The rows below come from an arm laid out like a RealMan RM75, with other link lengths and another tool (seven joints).
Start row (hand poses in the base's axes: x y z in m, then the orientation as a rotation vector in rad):
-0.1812, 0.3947, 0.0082, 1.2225, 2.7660, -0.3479
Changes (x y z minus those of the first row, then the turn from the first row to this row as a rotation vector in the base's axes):
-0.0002, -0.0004, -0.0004, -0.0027, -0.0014, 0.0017
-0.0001, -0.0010, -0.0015, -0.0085, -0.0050, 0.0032
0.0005, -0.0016, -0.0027, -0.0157, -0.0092, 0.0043
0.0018, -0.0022, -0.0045, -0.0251, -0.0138, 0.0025
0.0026, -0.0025, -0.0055, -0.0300, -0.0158, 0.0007
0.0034, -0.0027, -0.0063, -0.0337, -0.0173, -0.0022
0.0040, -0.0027, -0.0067, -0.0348, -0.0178, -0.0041
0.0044, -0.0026, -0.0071, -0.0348, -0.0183, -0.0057
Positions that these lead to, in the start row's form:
-0.1814, 0.3943, 0.0078, 1.2192, 2.7643, -0.3504
-0.1813, 0.3937, 0.0067, 1.2152, 2.7591, -0.3555
-0.1807, 0.3931, 0.0055, 1.2114, 2.7524, -0.3620
-0.1794, 0.3925, 0.0037, 1.2110, 2.7428, -0.3714
-0.1786, 0.3922, 0.0027, 1.2121, 2.7376, -0.3766
-0.1778, 0.3920, 0.0019, 1.2151, 2.7330, -0.3807
-0.1772, 0.3920, 0.0015, 1.2175, 2.7310, -0.3819
-0.1768, 0.3921, 0.0011, 1.2197, 2.7298, -0.3817

